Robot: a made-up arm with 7 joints.
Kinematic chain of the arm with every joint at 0, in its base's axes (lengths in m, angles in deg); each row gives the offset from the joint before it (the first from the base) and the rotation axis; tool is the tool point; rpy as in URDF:
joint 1: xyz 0 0 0 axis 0.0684 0.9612 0.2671
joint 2: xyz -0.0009 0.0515 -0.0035 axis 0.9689 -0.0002 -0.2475
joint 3: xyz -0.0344 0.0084 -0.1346 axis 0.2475 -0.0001 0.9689
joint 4: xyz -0.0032 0 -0.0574 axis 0.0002 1 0
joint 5: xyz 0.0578 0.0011 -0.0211 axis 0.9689 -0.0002 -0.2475
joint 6: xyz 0.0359 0 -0.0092 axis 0.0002 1 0
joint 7: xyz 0.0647 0 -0.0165 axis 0.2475 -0.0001 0.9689
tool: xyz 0 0 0 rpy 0 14.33 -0.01
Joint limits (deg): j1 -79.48..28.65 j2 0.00..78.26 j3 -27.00..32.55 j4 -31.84..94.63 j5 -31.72..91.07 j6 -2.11..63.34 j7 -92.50..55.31
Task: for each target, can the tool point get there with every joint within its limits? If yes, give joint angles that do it. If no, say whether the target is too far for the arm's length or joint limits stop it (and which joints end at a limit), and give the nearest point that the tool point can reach.
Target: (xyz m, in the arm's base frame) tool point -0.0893 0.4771 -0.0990
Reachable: no: too far | nearest point -0.0735 0.3972 -0.0808 | short by 0.083 m
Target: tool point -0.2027 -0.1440 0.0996
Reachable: no: joint limits stop it (at a limit: joint 1, joint 2, joint 3, joint 4, joint 6) | nearest point -0.2559 0.0051 -0.2029 | short by 0.341 m
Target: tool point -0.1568 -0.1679 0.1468
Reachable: no: joint limits stop it (at a limit: joint 1, joint 2, joint 3, joint 4, joint 6) | nearest point 0.1516 -0.0716 0.0630 | short by 0.334 m
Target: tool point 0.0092 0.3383 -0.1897
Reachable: yes | joints 11.73 62.16 -15.32 42.87 22.40 20.18 10.32
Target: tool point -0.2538 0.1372 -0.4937
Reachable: no: too far | nearest point -0.1660 0.1070 -0.3205 | short by 0.196 m
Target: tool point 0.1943 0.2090 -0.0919
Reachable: yes | joints -19.91 40.36 20.17 -8.08 -7.36 10.77 -23.41
